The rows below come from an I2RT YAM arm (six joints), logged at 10 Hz.
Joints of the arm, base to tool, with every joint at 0 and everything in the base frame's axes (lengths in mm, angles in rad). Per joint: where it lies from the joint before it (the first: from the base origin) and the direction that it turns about. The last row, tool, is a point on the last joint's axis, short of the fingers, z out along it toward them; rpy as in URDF.
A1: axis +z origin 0 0 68
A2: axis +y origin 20 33.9 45.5
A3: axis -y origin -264 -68.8 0
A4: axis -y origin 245 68.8 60
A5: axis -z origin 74 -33.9 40.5
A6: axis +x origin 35.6 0 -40.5
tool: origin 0 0 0 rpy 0 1.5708 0
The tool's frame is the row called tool.
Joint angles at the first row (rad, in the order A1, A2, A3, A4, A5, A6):
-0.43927 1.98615 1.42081 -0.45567 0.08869 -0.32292
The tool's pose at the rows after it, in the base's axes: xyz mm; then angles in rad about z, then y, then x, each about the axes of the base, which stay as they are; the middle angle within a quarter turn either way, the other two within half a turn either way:
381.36 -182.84 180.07 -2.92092 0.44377 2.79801
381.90 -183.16 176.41 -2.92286 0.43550 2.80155
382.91 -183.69 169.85 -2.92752 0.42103 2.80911
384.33 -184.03 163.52 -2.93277 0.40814 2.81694
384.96 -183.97 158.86 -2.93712 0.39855 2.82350
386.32 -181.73 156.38 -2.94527 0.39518 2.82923
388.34 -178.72 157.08 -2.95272 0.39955 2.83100
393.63 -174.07 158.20 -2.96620 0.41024 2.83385
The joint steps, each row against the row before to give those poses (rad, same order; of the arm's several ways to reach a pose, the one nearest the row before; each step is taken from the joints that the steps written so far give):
0.00001 0.00267 -0.00002 0.00001 0.00421 0.00001
-0.00001 0.00915 0.00001 0.00036 0.00151 0.00037
0.00001 0.01680 0.00077 0.00001 0.00153 0.00001
0.00076 0.01755 0.00271 -0.00003 0.00077 0.00000
0.00075 0.01145 -0.00004 0.00005 -0.00001 -0.00002
0.00610 0.00610 0.00000 -0.00002 0.00000 0.00001
0.00841 0.00037 0.00305 -0.00038 0.00039 0.00039
0.01486 0.00688 0.01374 0.00000 -0.00039 -0.00001

